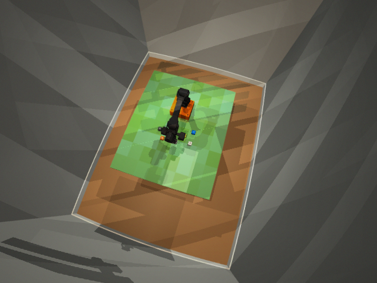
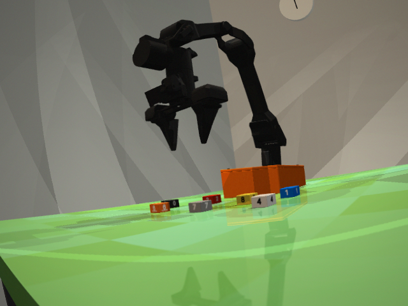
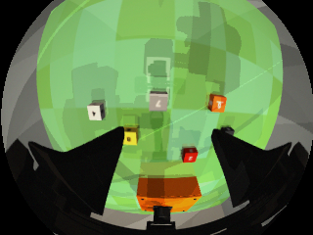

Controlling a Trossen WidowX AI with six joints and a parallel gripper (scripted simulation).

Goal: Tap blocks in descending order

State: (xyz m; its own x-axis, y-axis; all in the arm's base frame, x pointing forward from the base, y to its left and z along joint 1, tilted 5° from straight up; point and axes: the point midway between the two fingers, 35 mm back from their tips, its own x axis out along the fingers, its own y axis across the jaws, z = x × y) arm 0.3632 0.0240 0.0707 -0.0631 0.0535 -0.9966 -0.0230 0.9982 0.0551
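Right now my gripper tip is 80 mm past the yellow block marked 8, 60 mm to the right of it and 120 mm above it. Round my gripper tip: orange block: 110 mm to the right, 120 mm below; white block marked 4: 30 mm behind, 140 mm to the left, 120 mm below; grey 7 block: 10 mm to the left, 120 mm below.
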